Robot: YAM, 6 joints.
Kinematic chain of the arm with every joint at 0, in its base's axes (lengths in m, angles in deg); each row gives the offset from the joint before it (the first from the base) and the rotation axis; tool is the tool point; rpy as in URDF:
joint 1: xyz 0 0 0.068 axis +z
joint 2: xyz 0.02 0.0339 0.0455 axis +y
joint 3: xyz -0.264 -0.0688 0 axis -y
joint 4: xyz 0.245 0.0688 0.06 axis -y
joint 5: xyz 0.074 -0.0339 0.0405 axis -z
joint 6: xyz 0.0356 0 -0.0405 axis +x
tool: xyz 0 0 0 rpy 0 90 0
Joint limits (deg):
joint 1: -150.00..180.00
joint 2: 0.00..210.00
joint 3: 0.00..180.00
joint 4: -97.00..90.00
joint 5: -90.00..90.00
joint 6: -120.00..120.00
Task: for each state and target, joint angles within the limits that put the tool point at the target. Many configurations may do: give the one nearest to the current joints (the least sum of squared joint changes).
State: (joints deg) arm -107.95 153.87 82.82 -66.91 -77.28 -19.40
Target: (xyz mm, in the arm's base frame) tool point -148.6 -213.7 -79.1
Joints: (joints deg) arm -132.41 161.50 72.47 -68.00 -75.16 -19.40
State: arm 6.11 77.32 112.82 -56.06 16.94 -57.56
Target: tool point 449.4 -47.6 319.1
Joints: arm -4.75 115.15 112.21 -45.39 16.73 -57.56
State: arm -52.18 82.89 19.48 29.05 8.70 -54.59
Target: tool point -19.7 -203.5 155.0
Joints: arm -92.64 64.42 12.32 30.30 16.82 -54.59
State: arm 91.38 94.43 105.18 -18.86 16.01 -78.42
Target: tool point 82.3 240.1 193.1
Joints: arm 73.60 83.28 51.60 -45.21 18.25 -78.42
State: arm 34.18 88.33 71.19 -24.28 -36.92 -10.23
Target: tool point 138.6 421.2 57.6
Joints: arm 69.11 133.25 81.74 -14.03 -35.57 -10.23
